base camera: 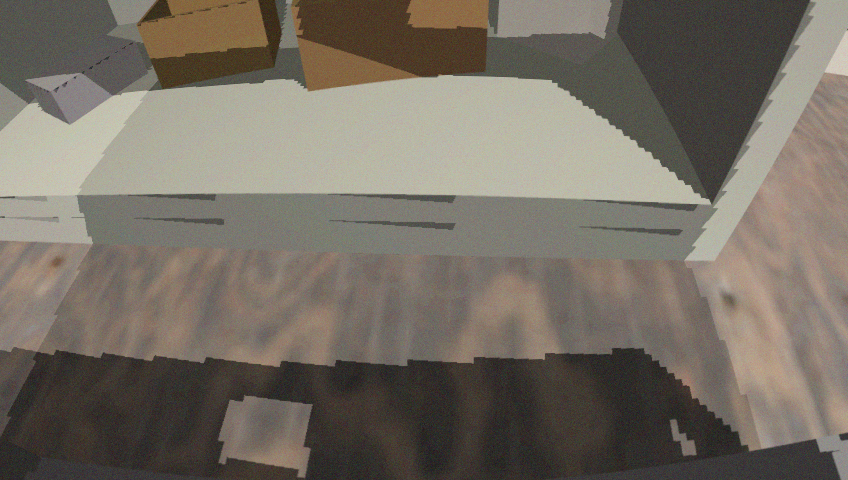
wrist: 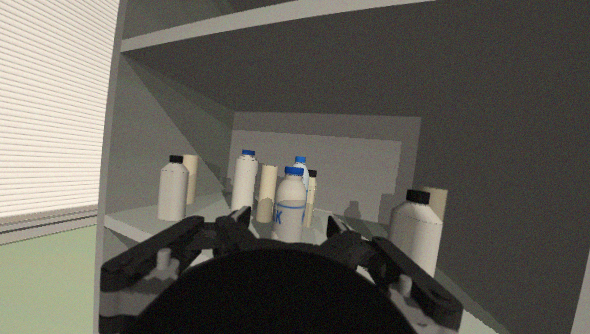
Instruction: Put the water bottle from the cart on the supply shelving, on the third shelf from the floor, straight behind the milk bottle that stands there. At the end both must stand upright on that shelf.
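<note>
The milk bottle, white with a blue cap and blue lettering, stands upright on a shelf of the supply shelving. The water bottle, with a blue cap and light-blue body, stands upright behind it; its cap and a strip of its right side show past the milk bottle, which hides the rest. My gripper is open and empty. It is in front of the milk bottle, which shows between the fingertips from some distance. The bottles' bases are partly hidden by the gripper.
A white blue-capped bottle, a cream cylinder and a black-capped cream bottle stand near the water bottle. White black-capped bottles stand left and close right. A shelf board is above. Boxes sit on the low shelf.
</note>
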